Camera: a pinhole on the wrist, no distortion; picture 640 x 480 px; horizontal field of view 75.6 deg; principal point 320.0 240.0 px. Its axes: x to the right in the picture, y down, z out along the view. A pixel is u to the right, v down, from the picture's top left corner.
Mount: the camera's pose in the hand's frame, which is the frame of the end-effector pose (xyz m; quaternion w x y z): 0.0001 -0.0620 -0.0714 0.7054 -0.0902 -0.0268 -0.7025
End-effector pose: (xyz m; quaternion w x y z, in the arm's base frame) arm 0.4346 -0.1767 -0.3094 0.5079 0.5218 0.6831 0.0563
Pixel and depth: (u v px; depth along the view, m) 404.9 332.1 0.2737
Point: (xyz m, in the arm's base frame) 0.5436 -0.2343 -0.5042
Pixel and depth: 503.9 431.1 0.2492
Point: 0.4936 -0.2110 -0.5634
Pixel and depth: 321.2 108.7 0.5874
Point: 0.8420 -0.5014 -0.4536
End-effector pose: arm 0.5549 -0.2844 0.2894 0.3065 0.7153 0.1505 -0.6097
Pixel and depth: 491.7 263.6 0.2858
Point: 0.3087 -0.3313 0.1984
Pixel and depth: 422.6 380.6 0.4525
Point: 0.2432 -0.4745 0.0500
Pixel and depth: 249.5 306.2 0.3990
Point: 0.3807 -0.5432 0.1916
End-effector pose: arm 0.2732 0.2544 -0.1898 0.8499 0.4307 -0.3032 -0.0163
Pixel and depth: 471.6 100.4 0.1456
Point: 0.2206 0.1464 -0.2370
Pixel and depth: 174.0 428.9 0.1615
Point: 0.3020 0.1908 -0.0989
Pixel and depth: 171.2 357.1 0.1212
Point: 0.2896 0.2151 -0.1500
